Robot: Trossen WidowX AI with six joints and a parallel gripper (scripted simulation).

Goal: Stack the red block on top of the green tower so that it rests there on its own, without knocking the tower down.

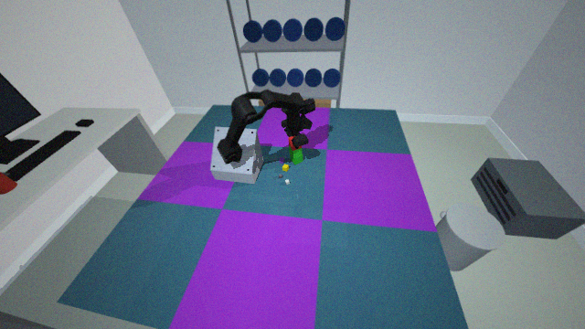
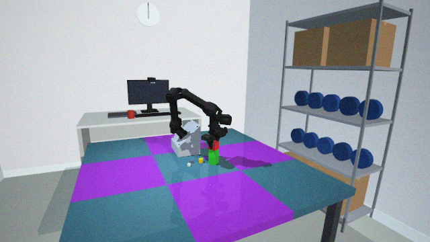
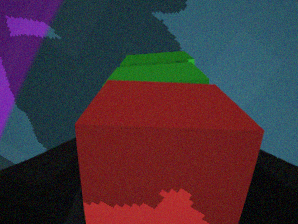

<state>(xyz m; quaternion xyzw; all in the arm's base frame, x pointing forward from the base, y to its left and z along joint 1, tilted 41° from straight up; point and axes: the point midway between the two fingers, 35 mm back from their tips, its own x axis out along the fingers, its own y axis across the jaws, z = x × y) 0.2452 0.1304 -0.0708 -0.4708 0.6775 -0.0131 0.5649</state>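
The red block lies 2 cm above my gripper tip. Round my gripper tip: small yellow block 9 cm below, 7 cm to the right, 3 cm behind; purple block 9 cm below, 7 cm behind, 3 cm to the right; grey block 13 cm to the right, 9 cm below, 4 cm behind.
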